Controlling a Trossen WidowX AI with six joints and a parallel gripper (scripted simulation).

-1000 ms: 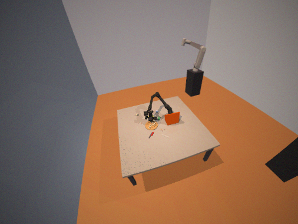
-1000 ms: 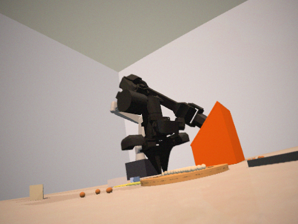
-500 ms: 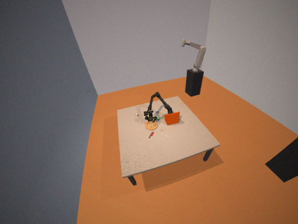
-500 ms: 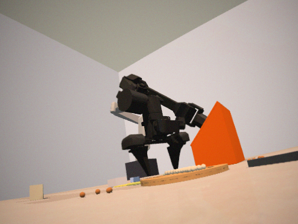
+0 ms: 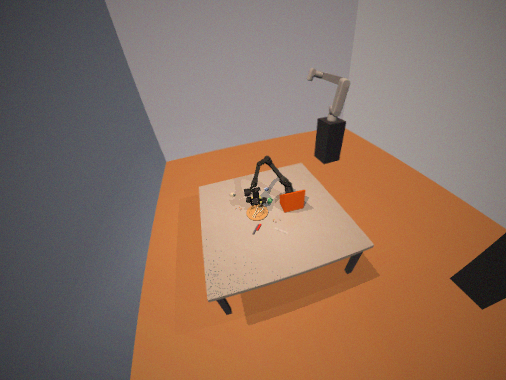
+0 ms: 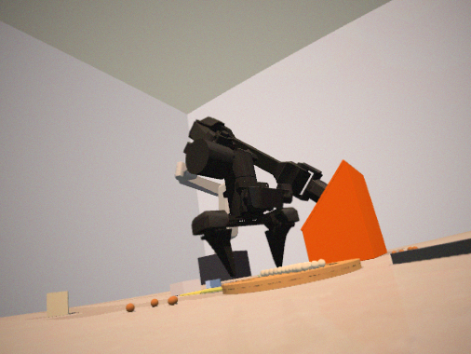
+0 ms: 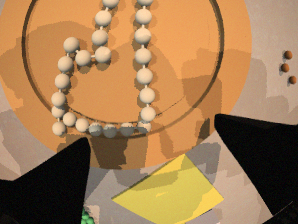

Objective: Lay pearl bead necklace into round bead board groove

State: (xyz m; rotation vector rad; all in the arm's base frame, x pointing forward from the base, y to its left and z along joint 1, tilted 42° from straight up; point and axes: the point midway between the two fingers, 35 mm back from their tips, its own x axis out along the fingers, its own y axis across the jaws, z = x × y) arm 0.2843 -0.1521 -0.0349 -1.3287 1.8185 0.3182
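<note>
Now: gripper tip 6 cm to the right of the round wooden bead board, 2 cm short of it and 1 cm above it. From my gripper tip the other things lie so: tan cube (27 cm to the right, 19 cm ahead); yellow flat piece (11 cm to the right, 4 cm behind, 2 cm below); red-handled tool (24 cm to the left, 8 cm ahead, 1 cm below).
</note>
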